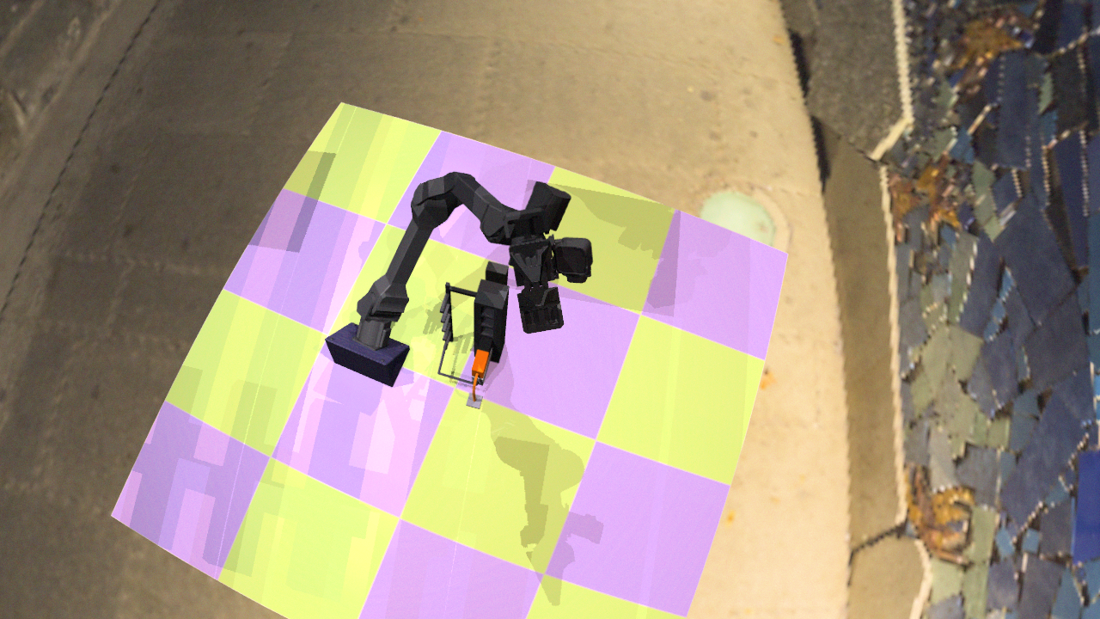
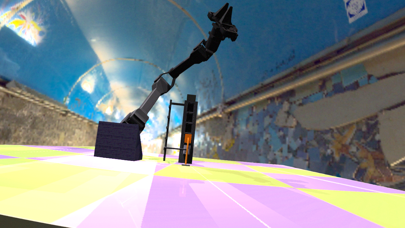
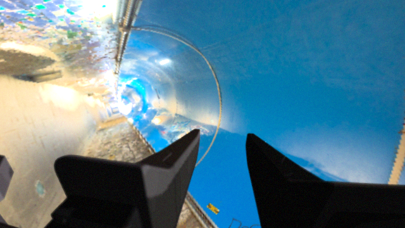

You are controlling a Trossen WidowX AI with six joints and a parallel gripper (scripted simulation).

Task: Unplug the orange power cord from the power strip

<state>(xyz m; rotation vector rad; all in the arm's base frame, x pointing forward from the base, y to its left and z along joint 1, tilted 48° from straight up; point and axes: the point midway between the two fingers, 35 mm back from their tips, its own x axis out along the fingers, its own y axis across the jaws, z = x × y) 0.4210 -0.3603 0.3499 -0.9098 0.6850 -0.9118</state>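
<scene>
My gripper tip is 130 mm past the orange plug, 90 mm to the right of it and 530 mm above it.
</scene>
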